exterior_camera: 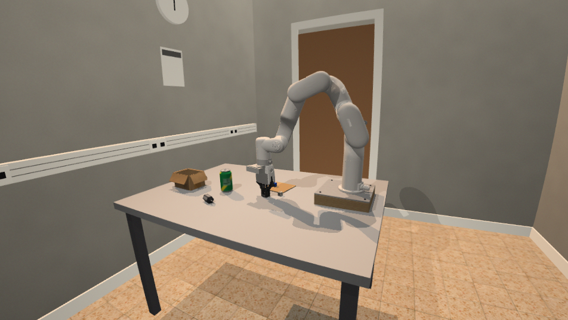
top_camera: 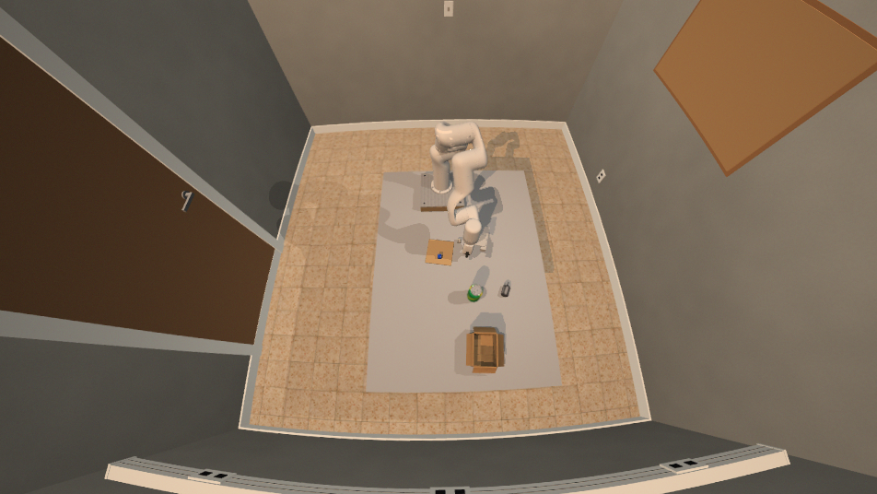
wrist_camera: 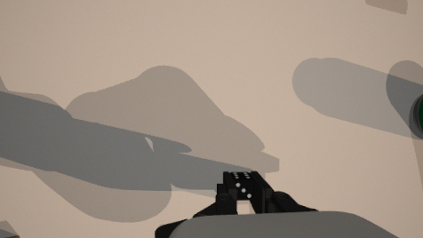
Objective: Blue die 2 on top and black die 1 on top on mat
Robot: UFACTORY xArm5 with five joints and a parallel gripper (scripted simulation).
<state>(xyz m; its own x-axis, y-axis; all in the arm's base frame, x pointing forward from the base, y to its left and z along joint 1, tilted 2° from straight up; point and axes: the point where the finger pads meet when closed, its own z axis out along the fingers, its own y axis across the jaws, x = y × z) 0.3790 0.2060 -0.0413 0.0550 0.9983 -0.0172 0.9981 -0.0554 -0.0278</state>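
Right now my hand is 5 cm to the left of the white die, 5 cm past it and 1 cm above it. The rest, counted from my hand: mat: 15 cm to the right, 3 cm ahead, 2 cm below; blue die: 14 cm to the right, 6 cm ahead, 1 cm below; black die: 1 cm below.
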